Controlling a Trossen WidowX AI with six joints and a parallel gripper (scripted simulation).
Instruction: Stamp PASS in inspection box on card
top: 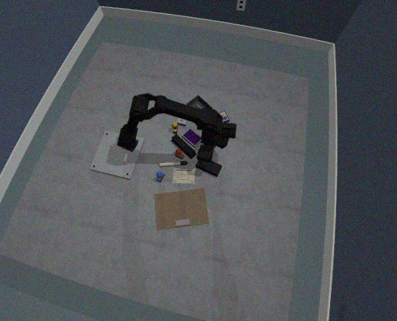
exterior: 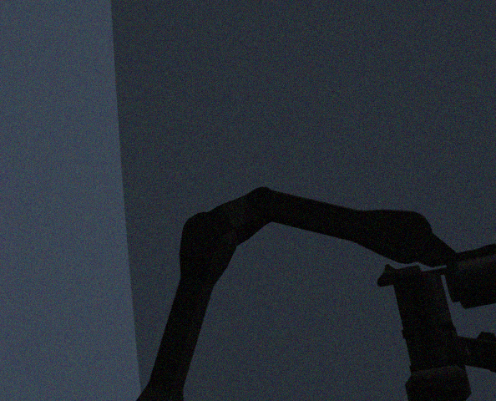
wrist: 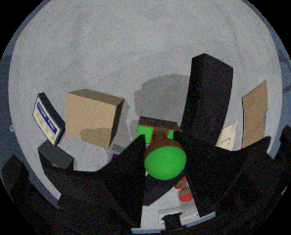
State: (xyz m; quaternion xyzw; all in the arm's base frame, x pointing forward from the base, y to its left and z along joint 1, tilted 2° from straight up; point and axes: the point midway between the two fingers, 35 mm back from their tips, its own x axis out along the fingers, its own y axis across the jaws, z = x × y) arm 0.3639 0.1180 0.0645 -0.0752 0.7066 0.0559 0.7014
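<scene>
Now: the purple ink pad 100 mm behind my gripper tip, 40 mm to the left of it and 50 mm below it. Also, from my gripper tip: tan box 70 mm to the left, 30 mm below; then black box 30 mm ahead, 70 mm to the right, 40 mm below; then green-knobbed stamp right at my gripper tip.
</scene>
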